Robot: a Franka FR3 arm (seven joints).
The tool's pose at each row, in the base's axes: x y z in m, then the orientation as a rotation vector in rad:
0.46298 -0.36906 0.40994 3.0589 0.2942 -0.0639
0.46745 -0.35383 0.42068 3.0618 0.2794 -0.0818
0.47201 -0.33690 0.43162 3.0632 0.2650 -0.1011
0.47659 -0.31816 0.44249 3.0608 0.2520 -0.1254
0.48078 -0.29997 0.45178 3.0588 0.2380 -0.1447
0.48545 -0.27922 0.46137 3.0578 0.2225 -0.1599
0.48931 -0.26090 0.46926 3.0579 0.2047 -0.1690
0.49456 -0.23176 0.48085 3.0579 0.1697 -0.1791
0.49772 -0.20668 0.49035 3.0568 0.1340 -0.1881
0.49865 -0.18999 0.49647 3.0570 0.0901 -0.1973
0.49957 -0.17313 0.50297 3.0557 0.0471 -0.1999
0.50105 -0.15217 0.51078 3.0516 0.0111 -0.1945
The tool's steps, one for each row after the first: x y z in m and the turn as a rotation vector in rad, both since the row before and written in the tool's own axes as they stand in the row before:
0.00675 -0.01338 -0.01195 0.0033 -0.0117 0.0093
0.00686 -0.01512 -0.01231 0.0021 -0.0127 0.0090
0.00690 -0.01698 -0.01242 -0.0009 -0.0163 0.0078
0.00623 -0.01664 -0.01090 -0.0008 -0.0130 0.0086
0.00677 -0.01912 -0.01154 -0.0001 -0.0103 0.0097
0.00551 -0.01701 -0.00965 0.0004 -0.0064 0.0114
0.00760 -0.02734 -0.01435 0.0002 -0.0075 0.0225
0.00463 -0.02386 -0.01177 -0.0006 -0.0069 0.0231
0.00153 -0.01606 -0.00752 0.0012 -0.0071 0.0284
0.00097 -0.01625 -0.00790 -0.0002 -0.0029 0.0280
0.00098 -0.02023 -0.00960 -0.0033 0.0023 0.0239

